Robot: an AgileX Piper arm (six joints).
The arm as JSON. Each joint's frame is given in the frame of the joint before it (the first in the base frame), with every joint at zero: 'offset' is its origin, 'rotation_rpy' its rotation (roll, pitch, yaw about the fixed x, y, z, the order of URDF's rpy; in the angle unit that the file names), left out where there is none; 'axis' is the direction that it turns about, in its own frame. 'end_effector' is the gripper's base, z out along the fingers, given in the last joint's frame.
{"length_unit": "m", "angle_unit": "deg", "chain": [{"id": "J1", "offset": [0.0, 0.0, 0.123], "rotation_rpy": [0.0, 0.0, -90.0], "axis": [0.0, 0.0, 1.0]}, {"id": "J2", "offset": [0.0, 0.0, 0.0], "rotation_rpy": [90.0, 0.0, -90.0], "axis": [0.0, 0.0, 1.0]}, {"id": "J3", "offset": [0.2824, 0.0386, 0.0], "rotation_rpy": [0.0, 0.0, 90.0], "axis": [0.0, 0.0, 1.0]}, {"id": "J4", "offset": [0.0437, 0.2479, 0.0], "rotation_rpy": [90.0, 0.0, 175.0], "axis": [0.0, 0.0, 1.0]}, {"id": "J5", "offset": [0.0, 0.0, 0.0], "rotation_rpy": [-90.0, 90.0, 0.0], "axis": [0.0, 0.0, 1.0]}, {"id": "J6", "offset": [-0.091, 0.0, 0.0], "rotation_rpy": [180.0, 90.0, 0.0], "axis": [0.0, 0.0, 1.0]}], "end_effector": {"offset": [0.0, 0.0, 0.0], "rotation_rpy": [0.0, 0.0, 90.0]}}
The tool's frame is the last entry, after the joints.
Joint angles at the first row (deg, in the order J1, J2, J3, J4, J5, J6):
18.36 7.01 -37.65 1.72 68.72 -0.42
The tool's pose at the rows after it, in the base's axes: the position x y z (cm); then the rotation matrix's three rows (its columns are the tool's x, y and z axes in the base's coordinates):
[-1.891 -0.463 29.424], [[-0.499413 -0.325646 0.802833], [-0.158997 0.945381 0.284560], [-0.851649 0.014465 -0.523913]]
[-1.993 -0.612 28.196], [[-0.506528 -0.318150 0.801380], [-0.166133 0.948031 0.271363], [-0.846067 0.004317 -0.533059]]
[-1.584 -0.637 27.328], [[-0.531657 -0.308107 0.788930], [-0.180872 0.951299 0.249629], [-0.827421 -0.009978 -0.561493]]
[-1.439 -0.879 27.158], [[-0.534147 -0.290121 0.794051], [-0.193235 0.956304 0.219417], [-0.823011 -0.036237 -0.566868]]
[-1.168 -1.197 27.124], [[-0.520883 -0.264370 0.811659], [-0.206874 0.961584 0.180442], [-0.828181 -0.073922 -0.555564]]
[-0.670 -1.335 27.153], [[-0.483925 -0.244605 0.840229], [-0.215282 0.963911 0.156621], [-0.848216 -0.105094 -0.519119]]
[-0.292 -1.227 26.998], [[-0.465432 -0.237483 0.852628], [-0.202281 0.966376 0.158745], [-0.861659 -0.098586 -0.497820]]
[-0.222 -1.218 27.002], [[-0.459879 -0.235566 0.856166], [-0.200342 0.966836 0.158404], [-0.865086 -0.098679 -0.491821]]
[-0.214 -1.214 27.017], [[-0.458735 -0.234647 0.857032], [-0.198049 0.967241 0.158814], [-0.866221 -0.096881 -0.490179]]
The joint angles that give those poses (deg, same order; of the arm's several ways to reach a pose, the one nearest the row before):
18.36 1.77 -34.75 1.05 69.58 0.00
18.36 -0.41 -32.35 0.31 69.97 0.00
18.36 -0.40 -30.48 -0.71 70.04 0.00
18.36 -0.40 -30.12 -2.55 70.10 0.00
18.36 -0.40 -29.71 -5.19 69.07 0.00
18.36 -0.40 -28.82 -7.30 65.90 0.00
18.36 -0.40 -27.80 -7.57 63.48 0.77
18.36 -0.40 -27.65 -7.70 62.95 0.90
18.36 -0.40 -27.65 -7.70 62.84 1.02

